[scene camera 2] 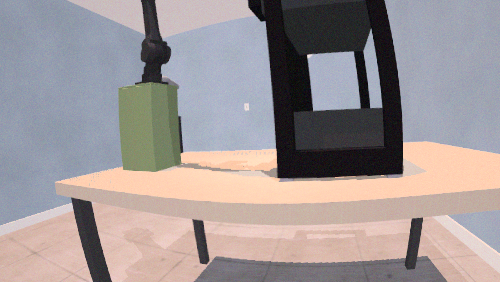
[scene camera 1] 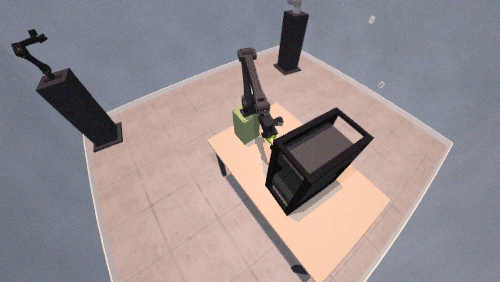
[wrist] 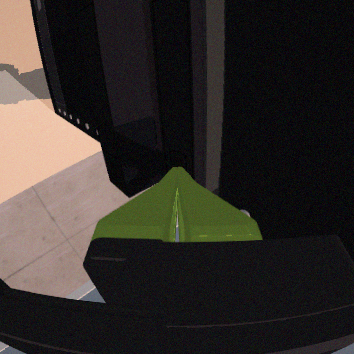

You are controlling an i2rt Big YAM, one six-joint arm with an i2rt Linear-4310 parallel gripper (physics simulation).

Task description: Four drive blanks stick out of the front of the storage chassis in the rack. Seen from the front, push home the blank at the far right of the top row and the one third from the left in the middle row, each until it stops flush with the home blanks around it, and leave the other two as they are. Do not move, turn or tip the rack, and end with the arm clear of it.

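Pixels of known places: gripper, fingertip midpoint: [wrist: 176, 175]; arm's base, link origin: [scene camera 2: 151, 86] [scene camera 1: 248, 111].
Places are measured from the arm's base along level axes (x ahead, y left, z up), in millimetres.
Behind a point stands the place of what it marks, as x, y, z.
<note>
The black rack [scene camera 1: 340, 158] @(788, 121, 304) [scene camera 2: 340, 163] @(674, -111, -279) stands upright on the table. A dark grey chassis shows inside it, its top [scene camera 1: 320, 147] @(645, 157, 194) in scene camera 1 and its underside [scene camera 2: 327, 30] @(660, 102, 106) in scene camera 2. My gripper [scene camera 1: 271, 139] @(502, -79, 180) [wrist: 176, 175] @(502, -79, 180) is shut and empty, its green fingertips close to the rack's upper corner on the arm's side. In the wrist view, dark upright faces stand beyond the tips, with a paler vertical strip [wrist: 215, 95] @(515, -31, 194) just right of them. Contact cannot be told. The individual drive blanks cannot be made out; the chassis front is too dark or hidden.
The arm stands on a green pedestal [scene camera 1: 245, 125] @(89, -70, -50) [scene camera 2: 145, 127] @(60, -90, -164) at one end of the table [scene camera 1: 330, 240] @(1118, 82, -317) [scene camera 2: 225, 192] @(456, -228, -317). A dark grey block [scene camera 2: 340, 130] @(674, -75, -209) sits low in the rack. Two dark columns [scene camera 1: 77, 110] [scene camera 1: 292, 42] bearing other arms stand on the floor away from the table.
</note>
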